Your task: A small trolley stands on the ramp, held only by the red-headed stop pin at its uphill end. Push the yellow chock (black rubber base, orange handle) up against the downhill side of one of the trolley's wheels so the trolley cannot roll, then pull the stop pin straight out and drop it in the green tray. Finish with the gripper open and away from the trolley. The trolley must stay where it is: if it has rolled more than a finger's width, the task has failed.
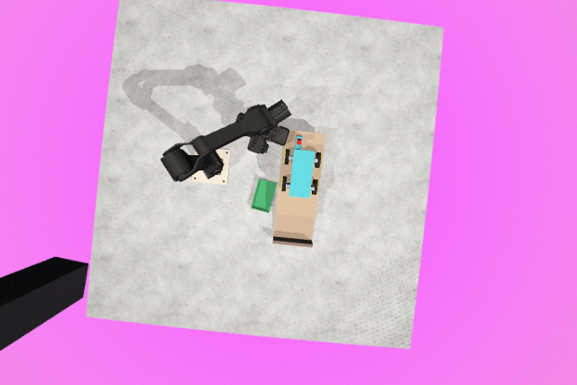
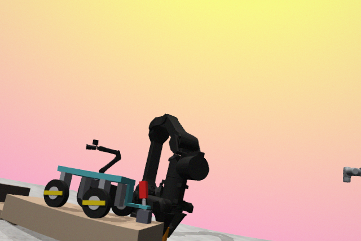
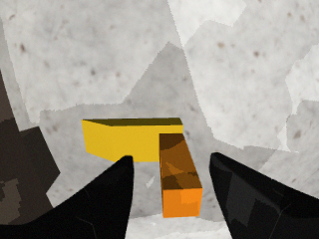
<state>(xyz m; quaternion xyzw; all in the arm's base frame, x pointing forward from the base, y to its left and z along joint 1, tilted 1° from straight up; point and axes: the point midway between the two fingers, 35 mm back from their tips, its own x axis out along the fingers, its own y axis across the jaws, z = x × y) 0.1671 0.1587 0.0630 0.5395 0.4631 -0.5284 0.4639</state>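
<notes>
Now: gripper tip 24 cm to the left of the green tray, 4 cm short of it and 4 cm above it. The rest, counted from my gripper tip: yellow chock 2 cm below, 2 cm ahead; red-headed stop pin 13 cm ahead, 9 cm above, 1 cm to the right; tan ramp 16 cm ahead, 13 cm to the right, 1 cm above.
</notes>
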